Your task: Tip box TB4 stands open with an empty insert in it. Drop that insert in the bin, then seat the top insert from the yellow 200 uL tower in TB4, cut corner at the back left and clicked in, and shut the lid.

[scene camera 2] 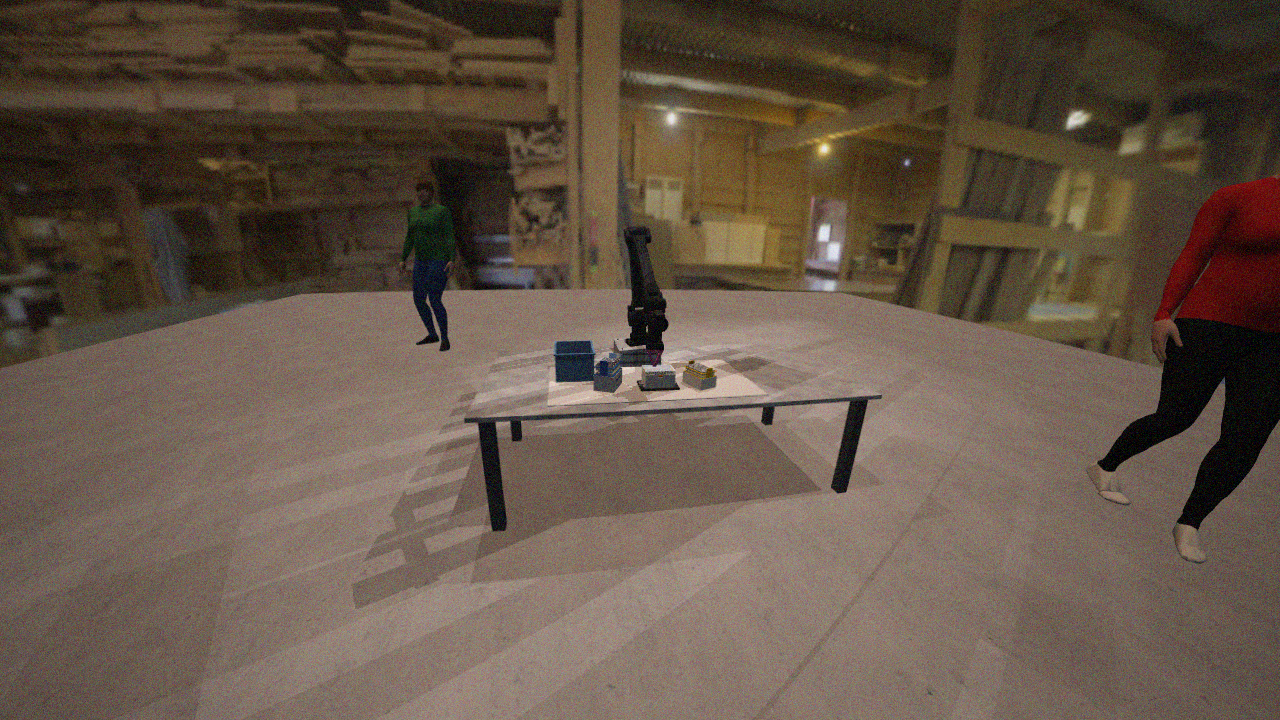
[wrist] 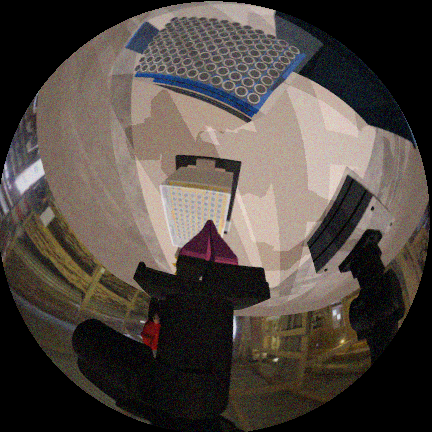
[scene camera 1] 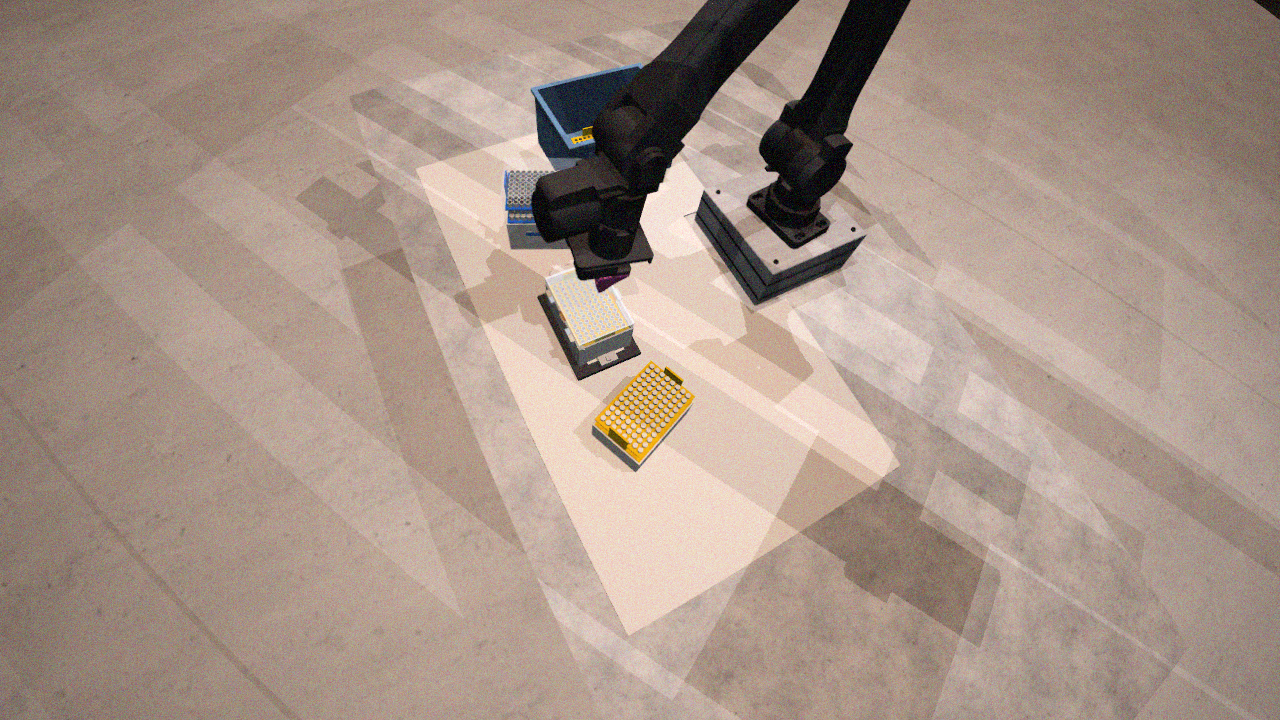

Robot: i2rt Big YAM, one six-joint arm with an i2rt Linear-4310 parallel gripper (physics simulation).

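Observation:
Tip box TB4 [scene camera 1: 604, 344] [scene camera 2: 657, 379] [wrist: 200, 179] stands on a dark base plate. Its pale, see-through lid [scene camera 1: 586, 304] [wrist: 197, 212] lies down over it, and a yellow insert with rows of tips shows through; whether it is latched, and the cut corner, cannot be made out. My gripper [scene camera 1: 612, 284] [scene camera 2: 656, 357] [wrist: 208, 222] is shut and empty, with magenta fingertips above the box's rear part. The yellow tower [scene camera 1: 644, 410] [scene camera 2: 699, 376] stands in front of the box. A yellow insert [scene camera 1: 581, 138] lies in the blue bin [scene camera 1: 552, 134] [scene camera 2: 573, 362] [wrist: 350, 95].
A blue tower [scene camera 1: 529, 192] [scene camera 2: 607, 374] [wrist: 210, 60] of tip inserts stands behind TB4, near the bin. The arm's grey base block [scene camera 1: 760, 259] [wrist: 337, 225] is to the right in scene camera 1. A person in green and one in red stand away from the table [scene camera 2: 733, 404].

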